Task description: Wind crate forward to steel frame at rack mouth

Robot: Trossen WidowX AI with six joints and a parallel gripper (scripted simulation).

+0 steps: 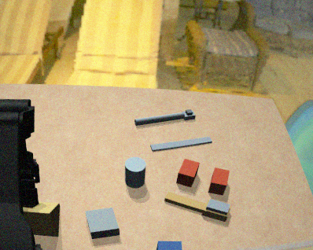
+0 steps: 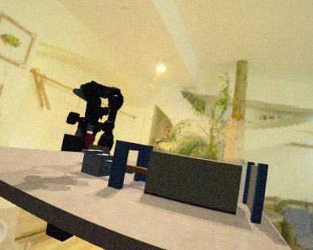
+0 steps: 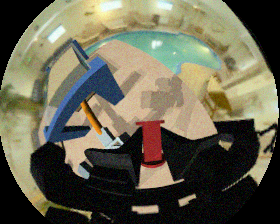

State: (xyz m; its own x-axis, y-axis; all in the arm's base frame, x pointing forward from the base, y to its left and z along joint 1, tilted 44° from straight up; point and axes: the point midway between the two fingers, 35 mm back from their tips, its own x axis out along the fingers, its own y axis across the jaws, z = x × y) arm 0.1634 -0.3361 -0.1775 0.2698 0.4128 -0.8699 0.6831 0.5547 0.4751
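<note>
My gripper tip is now 5 cm to the right of the winch handle, 3 cm above it and 1 cm past it. The rest, counted from my gripper tip: grey winch: 11 cm to the left, 10 cm below, 3 cm behind; then blue frame: 15 cm ahead, 10 cm to the left, 3 cm below; then red spool-shaped piece: 1 cm to the left, 1 cm behind.
</note>
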